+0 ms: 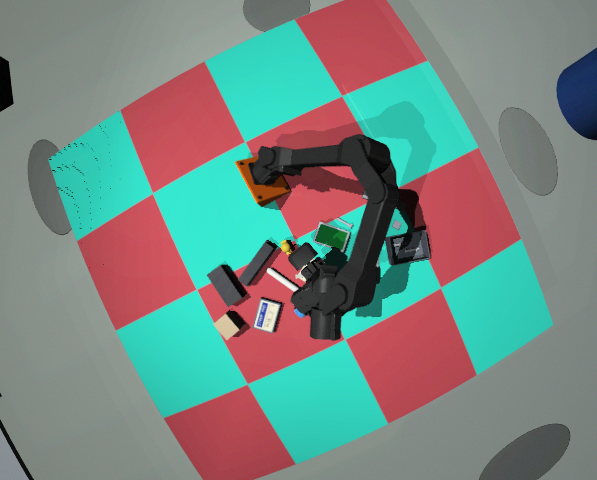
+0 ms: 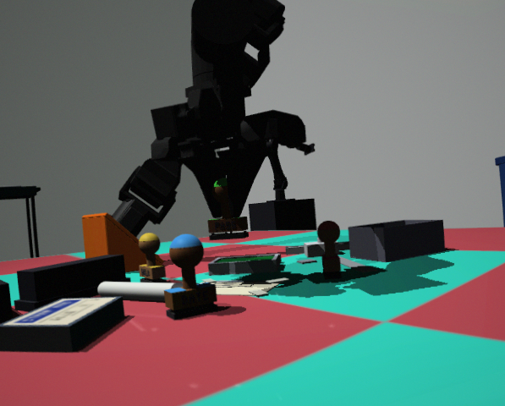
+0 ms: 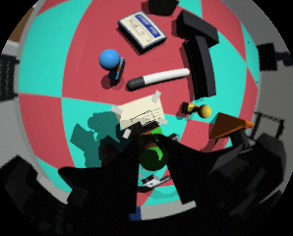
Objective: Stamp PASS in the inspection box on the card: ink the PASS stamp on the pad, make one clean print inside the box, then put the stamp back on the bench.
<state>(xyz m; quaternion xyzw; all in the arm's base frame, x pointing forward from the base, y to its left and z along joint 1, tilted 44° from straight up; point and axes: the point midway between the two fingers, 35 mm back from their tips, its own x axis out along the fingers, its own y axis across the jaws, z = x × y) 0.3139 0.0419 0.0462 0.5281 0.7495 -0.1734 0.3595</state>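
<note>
The long black block lies 160 mm to the right of my gripper tip, 80 mm behind it and 60 mm below it. The rest, counted from my gripper tip: white marker: 80 mm to the right, 70 mm below, 10 mm ahead; then cream card: 80 mm below, 10 mm to the right, 10 mm ahead; then PASS stamp: right at my gripper tip.
</note>
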